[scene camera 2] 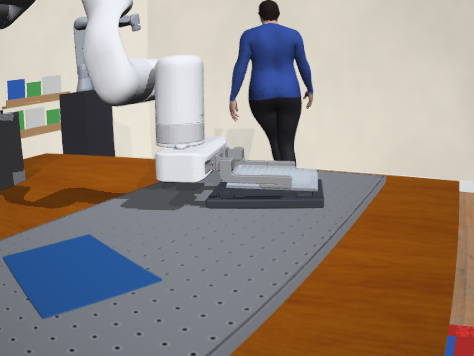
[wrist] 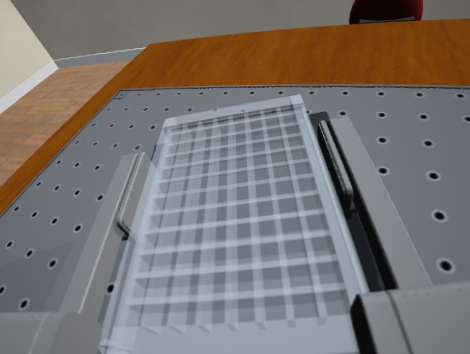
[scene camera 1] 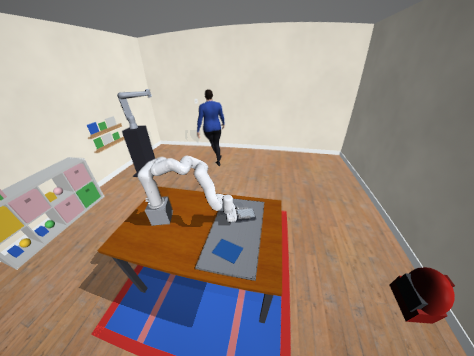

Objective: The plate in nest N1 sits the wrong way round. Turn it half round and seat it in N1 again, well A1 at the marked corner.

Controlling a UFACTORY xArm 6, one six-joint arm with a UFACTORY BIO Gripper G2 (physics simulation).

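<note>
The clear gridded plate [scene camera 1: 246,213] [scene camera 2: 307,179] [wrist: 240,200] lies level between the two long fingers of my gripper [scene camera 1: 245,215] [scene camera 2: 293,173] [wrist: 234,137], which is shut on its sides. In the second scene view the plate is very low over the dark nest [scene camera 2: 265,203] [wrist: 319,118], its underside at about the nest's upper edge; whether it rests fully inside cannot be told. The nest shows as a dark strip beside the plate in the wrist view. The A1 marking and the marked corner cannot be made out.
The nest stands on a grey perforated board [scene camera 1: 205,260] [scene camera 2: 225,240] [wrist: 410,130] on the wooden table [scene camera 1: 130,240] [scene camera 2: 400,250] [wrist: 250,60]. A flat blue square [scene camera 1: 228,250] [scene camera 2: 82,275] lies nearer the board's front end. A person [scene camera 1: 210,120] [scene camera 2: 271,65] is beyond the table.
</note>
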